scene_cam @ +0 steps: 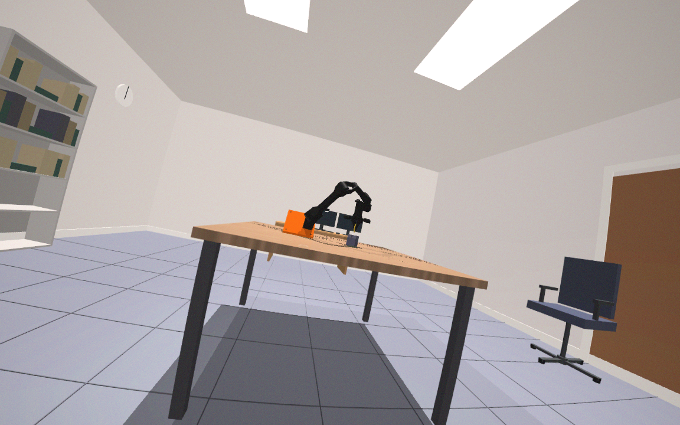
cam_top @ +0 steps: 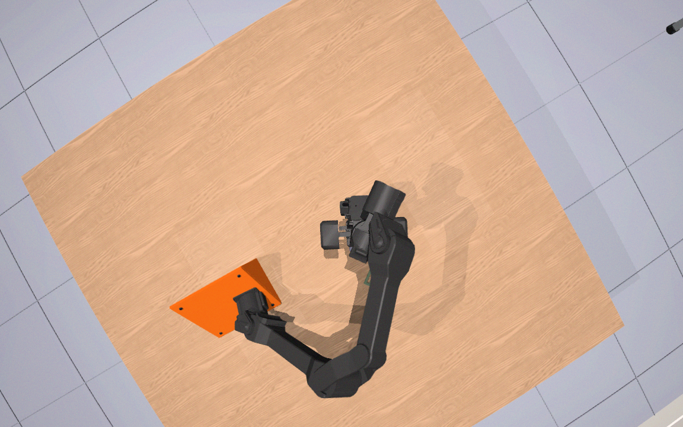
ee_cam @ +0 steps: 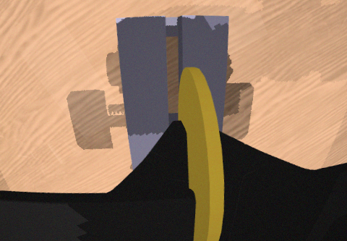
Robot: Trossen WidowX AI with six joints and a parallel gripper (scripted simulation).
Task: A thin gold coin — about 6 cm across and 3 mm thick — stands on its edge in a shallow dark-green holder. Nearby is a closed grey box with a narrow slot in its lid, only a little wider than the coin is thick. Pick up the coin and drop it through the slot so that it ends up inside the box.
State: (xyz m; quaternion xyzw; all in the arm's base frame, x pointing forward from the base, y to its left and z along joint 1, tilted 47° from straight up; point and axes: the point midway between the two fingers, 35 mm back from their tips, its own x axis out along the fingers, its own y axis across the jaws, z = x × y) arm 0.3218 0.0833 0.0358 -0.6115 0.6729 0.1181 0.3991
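The gold coin is 20 mm above my gripper tip.
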